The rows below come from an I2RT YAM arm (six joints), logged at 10 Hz.
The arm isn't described. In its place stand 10 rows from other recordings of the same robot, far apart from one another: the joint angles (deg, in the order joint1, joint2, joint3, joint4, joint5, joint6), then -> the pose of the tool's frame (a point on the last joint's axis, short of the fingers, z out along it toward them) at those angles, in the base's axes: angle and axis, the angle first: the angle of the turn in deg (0 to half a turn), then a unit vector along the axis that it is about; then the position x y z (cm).
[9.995 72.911 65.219 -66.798 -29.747 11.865] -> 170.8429, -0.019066, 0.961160, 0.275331, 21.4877, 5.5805, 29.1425
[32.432 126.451 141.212 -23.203 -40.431 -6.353] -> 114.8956, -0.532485, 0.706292, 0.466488, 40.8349, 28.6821, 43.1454
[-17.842 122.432 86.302 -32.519 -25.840 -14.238] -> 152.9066, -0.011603, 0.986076, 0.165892, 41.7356, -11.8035, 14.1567
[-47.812 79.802 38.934 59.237 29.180 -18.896] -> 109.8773, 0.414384, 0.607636, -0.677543, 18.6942, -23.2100, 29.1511
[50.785 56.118 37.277 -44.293 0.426 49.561] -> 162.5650, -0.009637, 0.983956, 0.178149, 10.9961, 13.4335, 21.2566
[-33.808 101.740 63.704 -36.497 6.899 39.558] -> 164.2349, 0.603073, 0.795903, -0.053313, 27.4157, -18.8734, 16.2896
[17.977 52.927 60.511 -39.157 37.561 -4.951] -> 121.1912, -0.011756, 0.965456, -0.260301, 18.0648, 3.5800, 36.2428
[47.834 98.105 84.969 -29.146 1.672 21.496] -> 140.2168, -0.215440, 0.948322, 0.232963, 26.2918, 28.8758, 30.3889
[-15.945 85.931 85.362 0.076 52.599 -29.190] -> 124.9544, 0.266613, 0.753657, -0.600765, 32.1523, -12.1273, 43.3577
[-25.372 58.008 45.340 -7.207 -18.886 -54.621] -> 117.2760, -0.345547, 0.887084, -0.306070, 21.6001, -8.9682, 30.5608
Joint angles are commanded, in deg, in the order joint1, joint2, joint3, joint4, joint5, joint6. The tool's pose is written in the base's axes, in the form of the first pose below.
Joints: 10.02, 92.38, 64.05, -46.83, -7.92, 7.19
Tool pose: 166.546, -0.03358, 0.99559, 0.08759, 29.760, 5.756, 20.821
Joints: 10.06, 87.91, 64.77, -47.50, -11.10, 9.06
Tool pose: 162.839, -0.02510, 0.99207, 0.12319, 28.961, 5.834, 23.344
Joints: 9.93, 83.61, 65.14, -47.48, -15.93, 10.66
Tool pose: 159.402, -0.02307, 0.98465, 0.17301, 28.014, 5.896, 25.632
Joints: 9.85, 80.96, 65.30, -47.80, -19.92, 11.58
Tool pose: 157.996, -0.02570, 0.97708, 0.21132, 27.246, 5.962, 26.972
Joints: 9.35, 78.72, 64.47, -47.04, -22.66, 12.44
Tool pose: 156.605, -0.02357, 0.97103, 0.23778, 26.608, 5.771, 27.653
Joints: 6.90, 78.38, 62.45, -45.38, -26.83, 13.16
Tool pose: 157.140, -0.00606, 0.96322, 0.26863, 26.578, 4.835, 26.976
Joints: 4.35, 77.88, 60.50, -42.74, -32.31, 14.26
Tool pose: 156.821, 0.00888, 0.95014, 0.31169, 26.595, 3.931, 26.544
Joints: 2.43, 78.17, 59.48, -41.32, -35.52, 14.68
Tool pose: 156.946, 0.02009, 0.94208, 0.33477, 26.754, 3.206, 26.103
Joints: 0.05, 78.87, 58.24, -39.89, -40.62, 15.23
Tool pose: 157.876, 0.03287, 0.92792, 0.37132, 26.916, 2.341, 25.443
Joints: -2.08, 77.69, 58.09, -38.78, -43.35, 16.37
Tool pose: 156.105, 0.04499, 0.91861, 0.39261, 26.773, 1.473, 26.071
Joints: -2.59, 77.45, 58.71, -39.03, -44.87, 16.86
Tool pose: 155.869, 0.04662, 0.91330, 0.40460, 26.771, 1.303, 26.536
